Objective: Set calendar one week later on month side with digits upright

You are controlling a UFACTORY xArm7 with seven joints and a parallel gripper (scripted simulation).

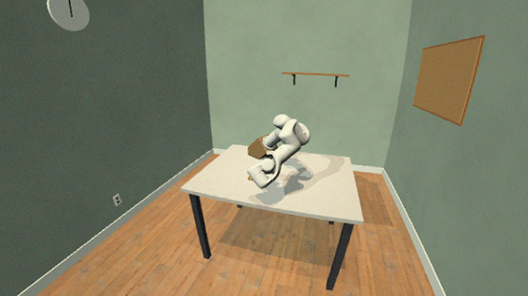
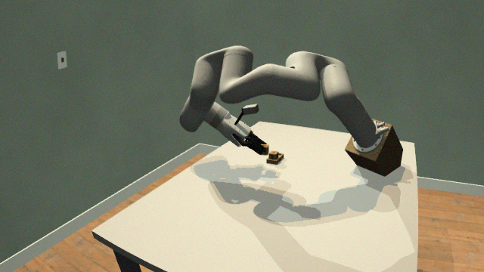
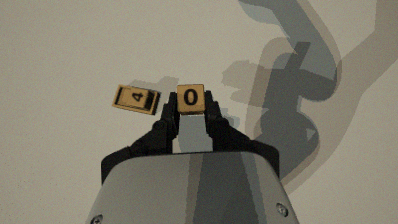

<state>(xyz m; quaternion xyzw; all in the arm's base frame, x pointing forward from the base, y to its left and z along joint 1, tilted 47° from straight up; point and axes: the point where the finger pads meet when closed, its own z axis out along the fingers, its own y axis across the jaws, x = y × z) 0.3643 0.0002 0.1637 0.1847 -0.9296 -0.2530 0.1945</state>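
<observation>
My hand is 11 cm to the left of the wooden calendar tray, 9 cm above it and 2 cm past it. From my hand the other things lie so: digit cube (2 cm behind, 1 cm below).
</observation>
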